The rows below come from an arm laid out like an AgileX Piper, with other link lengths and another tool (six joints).
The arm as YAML. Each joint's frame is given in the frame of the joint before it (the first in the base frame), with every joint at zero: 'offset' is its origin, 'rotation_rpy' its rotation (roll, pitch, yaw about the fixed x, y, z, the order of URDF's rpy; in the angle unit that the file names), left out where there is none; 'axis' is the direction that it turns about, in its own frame. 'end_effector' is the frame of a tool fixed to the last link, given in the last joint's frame.
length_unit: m
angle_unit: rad
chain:
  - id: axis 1
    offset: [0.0, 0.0, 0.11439]
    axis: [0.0, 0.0, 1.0]
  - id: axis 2
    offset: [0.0, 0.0, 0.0]
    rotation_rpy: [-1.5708, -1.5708, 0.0]
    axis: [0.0, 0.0, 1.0]
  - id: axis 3
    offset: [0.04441, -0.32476, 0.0]
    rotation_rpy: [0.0, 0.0, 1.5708]
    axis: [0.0, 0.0, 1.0]
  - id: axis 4
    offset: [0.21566, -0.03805, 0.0]
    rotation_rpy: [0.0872, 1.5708, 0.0]
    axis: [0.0, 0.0, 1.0]
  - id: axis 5
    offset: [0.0, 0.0, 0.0]
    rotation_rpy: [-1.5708, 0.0, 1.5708]
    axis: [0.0, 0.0, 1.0]
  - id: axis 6
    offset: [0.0, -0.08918, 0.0]
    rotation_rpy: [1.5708, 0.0, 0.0]
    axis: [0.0, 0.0, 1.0]
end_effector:
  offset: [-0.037, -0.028, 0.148]
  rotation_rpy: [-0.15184, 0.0, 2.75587]
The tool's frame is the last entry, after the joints.
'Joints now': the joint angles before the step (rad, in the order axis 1, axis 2, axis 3, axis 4, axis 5, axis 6). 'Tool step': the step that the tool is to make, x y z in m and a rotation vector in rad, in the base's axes. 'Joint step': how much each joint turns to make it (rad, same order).
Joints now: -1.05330, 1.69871, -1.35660, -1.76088, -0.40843, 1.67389
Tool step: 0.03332, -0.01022, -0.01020, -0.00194, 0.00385, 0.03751
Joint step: 0.04718, 0.09181, -0.08874, -0.00002, 0.01077, -0.00183
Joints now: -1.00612, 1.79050, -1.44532, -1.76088, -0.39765, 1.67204
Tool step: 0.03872, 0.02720, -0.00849, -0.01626, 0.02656, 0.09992
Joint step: 0.07735, 0.02354, -0.00888, 0.00001, -0.01094, -0.03906
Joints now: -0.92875, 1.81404, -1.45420, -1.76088, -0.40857, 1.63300
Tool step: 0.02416, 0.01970, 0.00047, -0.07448, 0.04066, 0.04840
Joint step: 0.06880, 0.00636, -0.00228, 0.00001, 0.04706, -0.07540
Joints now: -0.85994, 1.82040, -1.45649, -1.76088, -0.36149, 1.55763
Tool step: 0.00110, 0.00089, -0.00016, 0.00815, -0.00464, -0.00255
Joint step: 0.00490, 0.00002, -0.00002, -0.00002, 0.00408, 0.01129
